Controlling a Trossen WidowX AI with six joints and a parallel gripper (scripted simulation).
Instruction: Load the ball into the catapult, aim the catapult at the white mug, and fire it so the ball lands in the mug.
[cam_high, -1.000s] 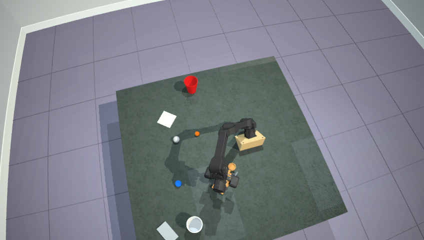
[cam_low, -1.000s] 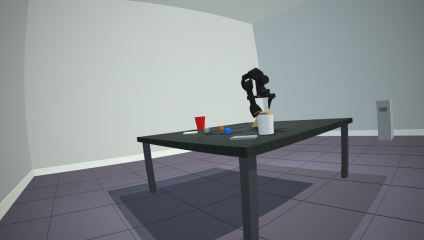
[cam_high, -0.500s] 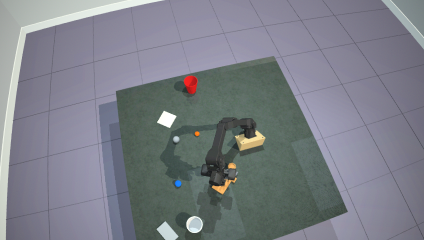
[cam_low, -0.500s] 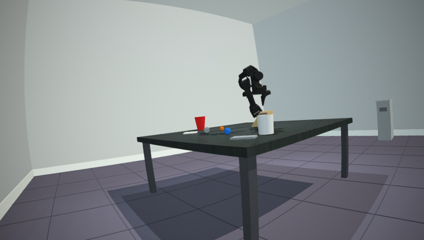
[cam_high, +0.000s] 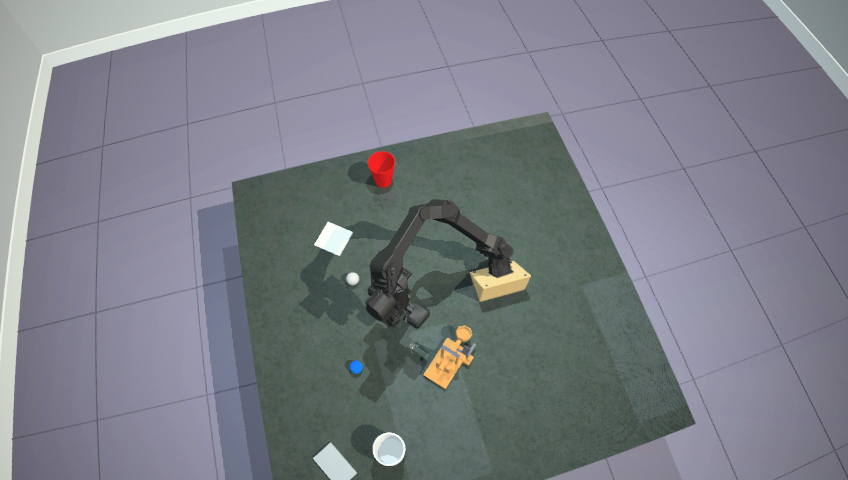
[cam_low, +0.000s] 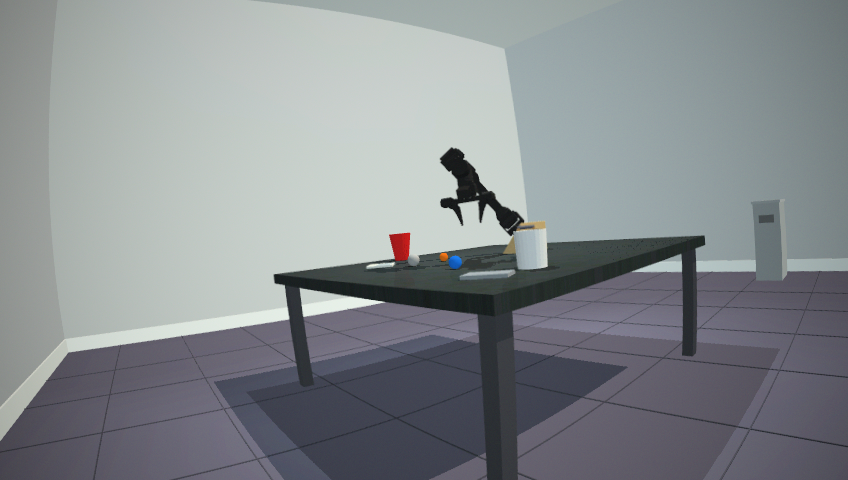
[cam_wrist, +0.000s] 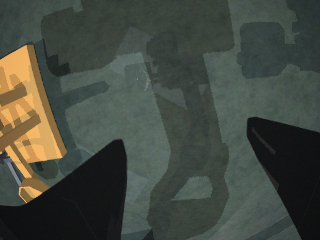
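The orange ball is 200 mm to the right of my gripper tip, 110 mm below it and 50 mm behind it. Also, from my gripper tip: blue ball: 180 mm ahead, 110 mm below, 80 mm to the left; then wooden catapult: 150 mm to the left, 130 mm behind, 80 mm below; then grey ball: 210 mm to the right, 110 mm below, 90 mm ahead.
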